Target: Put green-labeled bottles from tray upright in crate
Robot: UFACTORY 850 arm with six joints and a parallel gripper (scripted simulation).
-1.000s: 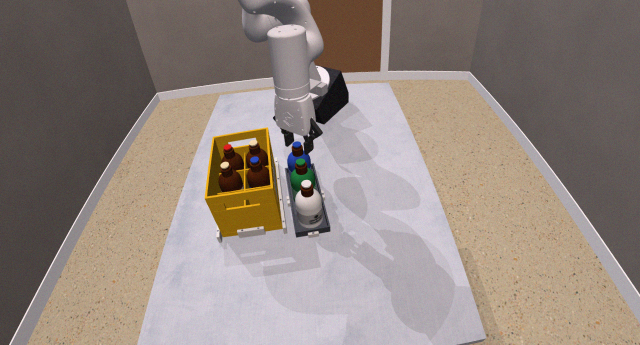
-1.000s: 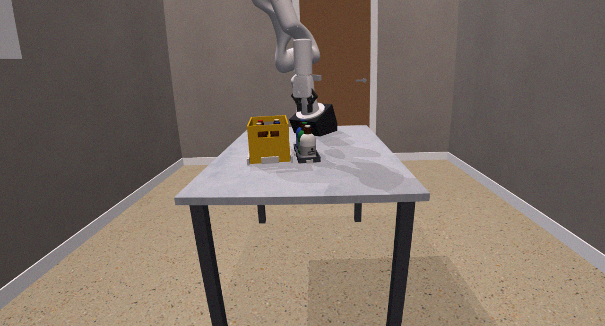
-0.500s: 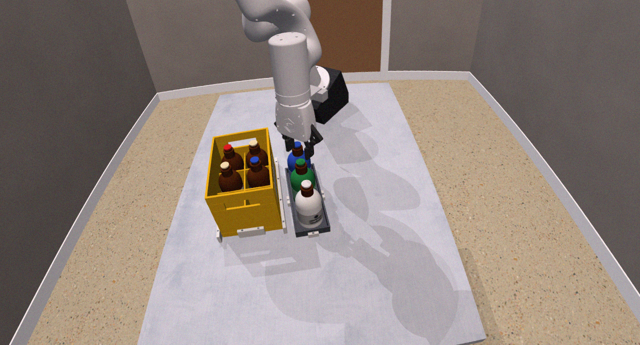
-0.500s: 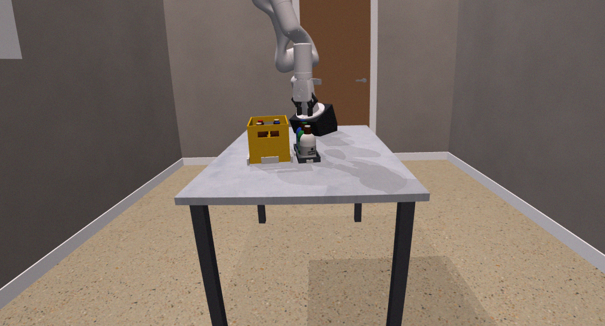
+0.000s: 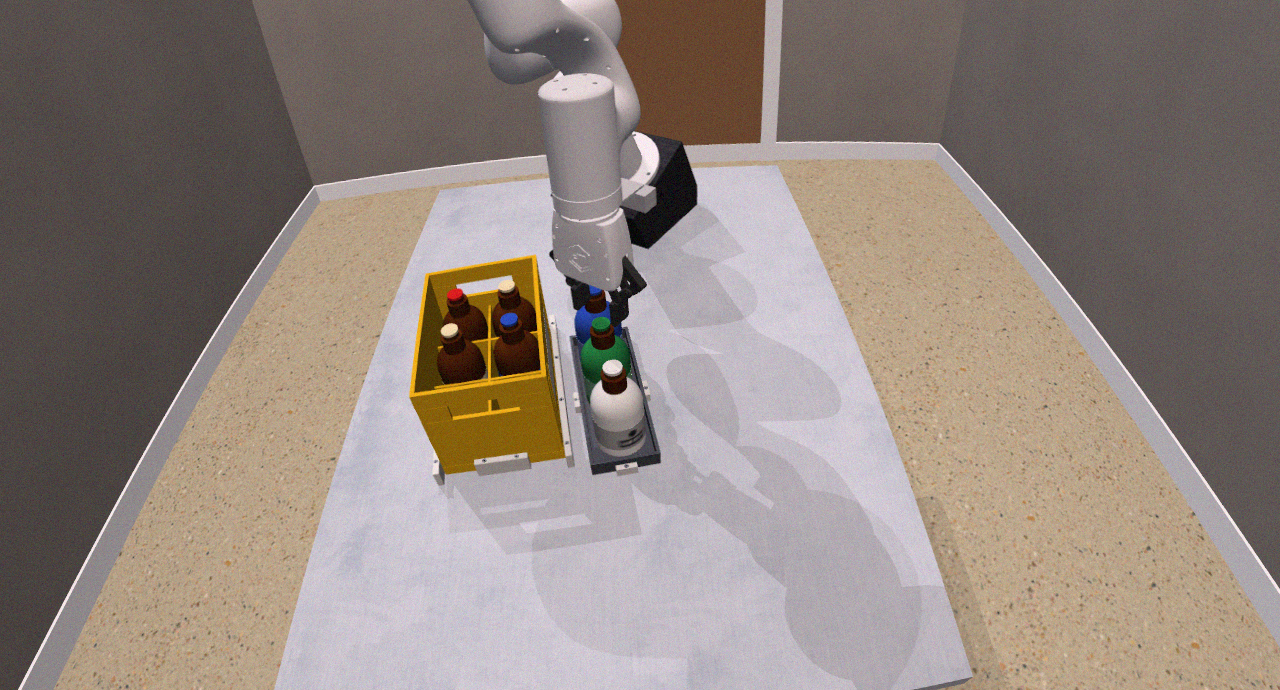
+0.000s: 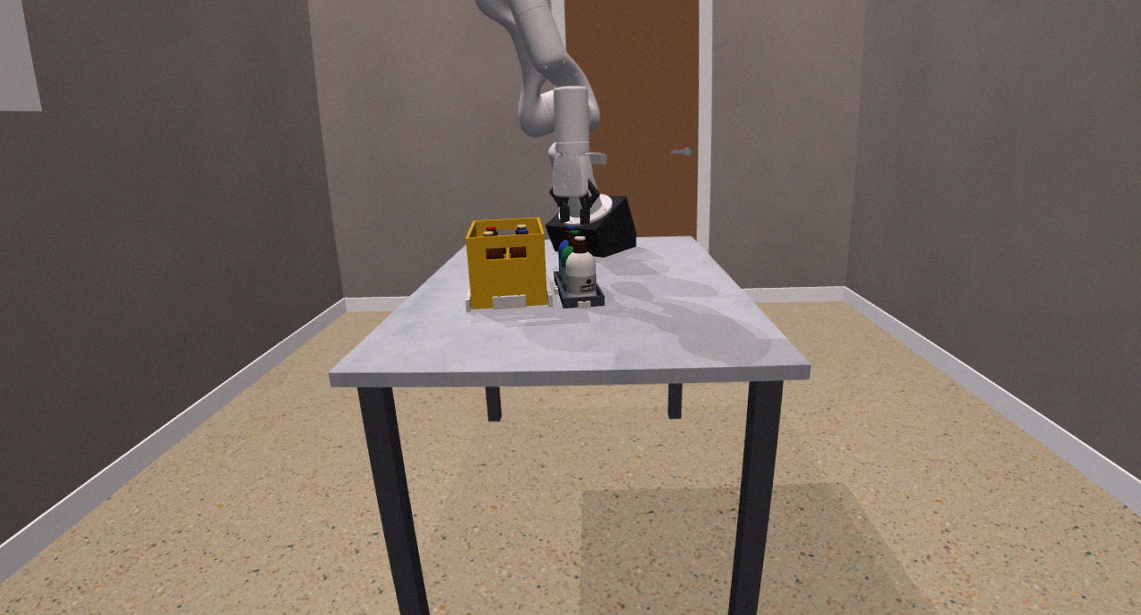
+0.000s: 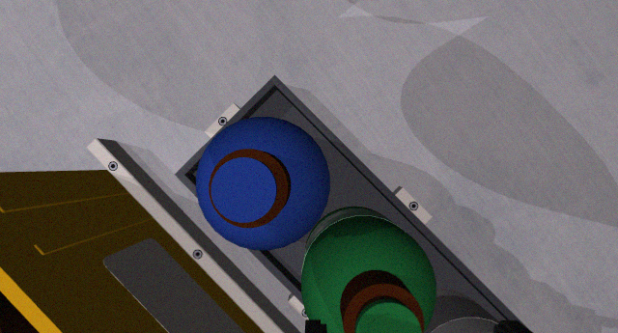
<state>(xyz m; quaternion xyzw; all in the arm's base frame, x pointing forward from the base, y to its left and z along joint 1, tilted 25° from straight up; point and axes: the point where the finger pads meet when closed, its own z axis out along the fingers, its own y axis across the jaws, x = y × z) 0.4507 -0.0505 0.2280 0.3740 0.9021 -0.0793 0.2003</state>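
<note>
The green-labeled bottle lies 110 mm below my hand. From my hand the other things lie so: dark tray (190 mm below); white-labeled bottle (90 mm ahead, 110 mm below); blue-labeled bottle (80 mm behind, 110 mm below).
</note>
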